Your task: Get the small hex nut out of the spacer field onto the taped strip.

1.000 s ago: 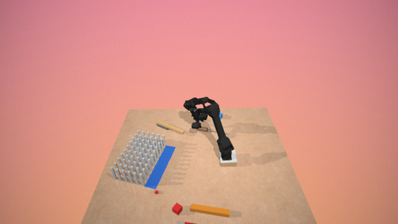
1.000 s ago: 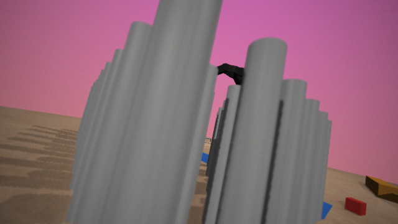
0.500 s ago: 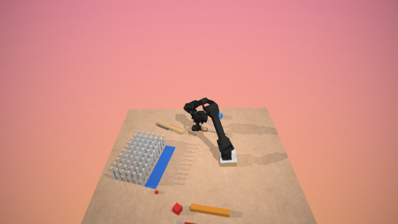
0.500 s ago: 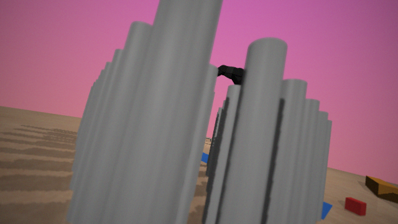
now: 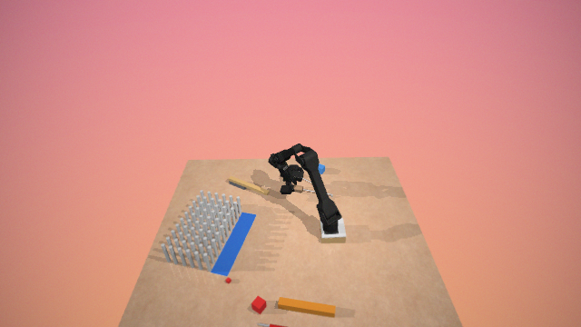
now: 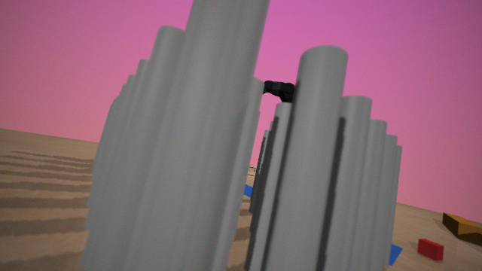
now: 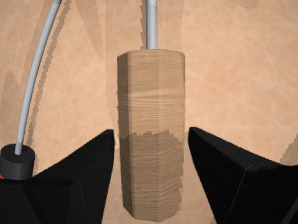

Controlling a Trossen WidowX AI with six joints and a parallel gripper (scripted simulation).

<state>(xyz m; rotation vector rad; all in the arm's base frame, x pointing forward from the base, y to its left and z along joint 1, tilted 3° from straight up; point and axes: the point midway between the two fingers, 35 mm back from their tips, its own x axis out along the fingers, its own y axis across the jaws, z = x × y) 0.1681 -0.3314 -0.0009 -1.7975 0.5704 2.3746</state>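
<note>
My gripper tip is 360 mm to the right of the blue taped strip, 300 mm short of it and 20 mm above it. The rest, counted from my gripper tip: long orange bar 710 mm to the left, 20 mm behind; blue block 170 mm to the right, 150 mm behind; small red ball 570 mm to the left, 300 mm ahead, 10 mm below.
</note>
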